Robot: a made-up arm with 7 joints.
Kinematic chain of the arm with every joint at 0, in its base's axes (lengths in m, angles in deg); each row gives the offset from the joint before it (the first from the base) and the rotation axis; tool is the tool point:
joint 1: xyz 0 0 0.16 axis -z
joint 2: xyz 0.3 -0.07 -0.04 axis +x
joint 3: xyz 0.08 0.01 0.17 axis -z
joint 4: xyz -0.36 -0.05 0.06 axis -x
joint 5: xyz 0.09 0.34 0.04 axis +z
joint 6: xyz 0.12 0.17 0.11 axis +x
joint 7: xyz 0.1 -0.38 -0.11 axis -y
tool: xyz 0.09 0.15 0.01
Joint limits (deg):
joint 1: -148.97..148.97
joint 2: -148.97..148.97
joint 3: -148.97..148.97
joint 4: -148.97..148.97
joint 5: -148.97..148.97
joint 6: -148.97..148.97
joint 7: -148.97..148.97
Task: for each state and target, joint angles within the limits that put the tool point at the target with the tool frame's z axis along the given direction. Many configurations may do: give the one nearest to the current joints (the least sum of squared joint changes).
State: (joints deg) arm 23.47 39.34 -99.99 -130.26 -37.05 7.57 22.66
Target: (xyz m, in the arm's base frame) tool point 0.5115 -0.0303 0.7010 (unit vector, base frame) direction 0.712 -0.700 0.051
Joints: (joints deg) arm 4.19 -5.53 -83.71 -84.78 13.57 -3.28 34.45
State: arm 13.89 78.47 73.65 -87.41 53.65 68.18 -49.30
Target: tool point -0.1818 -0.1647 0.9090 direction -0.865 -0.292 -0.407
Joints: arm 25.73 32.22 90.72 -141.08 62.85 48.13 -52.43
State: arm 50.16 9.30 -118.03 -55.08 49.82 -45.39 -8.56
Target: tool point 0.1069 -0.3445 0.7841 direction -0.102 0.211 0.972
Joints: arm 52.95 7.54 -118.71 -49.75 25.12 -49.56 -35.46
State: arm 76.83 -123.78 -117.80 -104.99 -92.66 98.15 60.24
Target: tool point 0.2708 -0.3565 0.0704 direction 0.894 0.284 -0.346
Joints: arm 77.17 -121.56 -111.85 -89.90 -109.04 107.23 61.06
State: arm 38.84 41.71 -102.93 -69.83 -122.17 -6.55 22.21
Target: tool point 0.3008 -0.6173 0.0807 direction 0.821 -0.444 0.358
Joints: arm 24.78 52.56 -106.62 -68.59 -84.42 2.21 -5.87
